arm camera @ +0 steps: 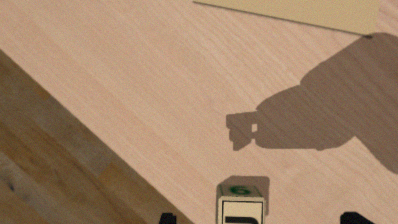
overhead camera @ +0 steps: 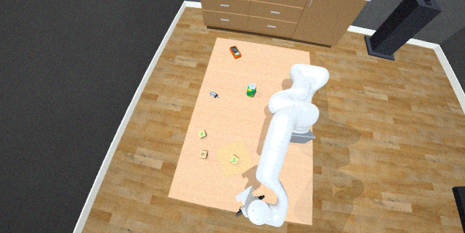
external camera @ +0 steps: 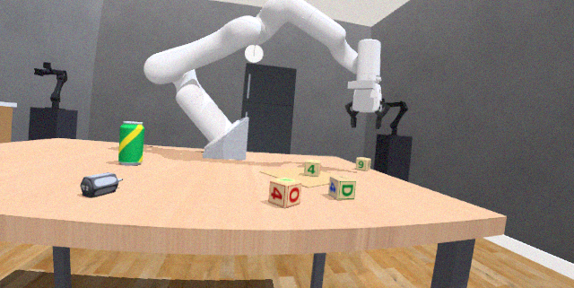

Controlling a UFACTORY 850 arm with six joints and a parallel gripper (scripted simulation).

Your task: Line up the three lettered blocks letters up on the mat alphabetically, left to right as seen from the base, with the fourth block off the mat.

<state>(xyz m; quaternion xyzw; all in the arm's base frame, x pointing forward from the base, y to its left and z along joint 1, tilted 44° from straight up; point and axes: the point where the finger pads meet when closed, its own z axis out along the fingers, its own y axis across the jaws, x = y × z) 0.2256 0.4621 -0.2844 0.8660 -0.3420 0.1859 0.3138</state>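
Now: hand 24 cm to the left of the tan mat, 17 cm above it and 13 cm short of it. The rest, counted from my hand: grey device (68 cm to the right, 39 cm ahead, 15 cm below); then yellow can (76 cm to the right, 11 cm below, 11 cm ahead).
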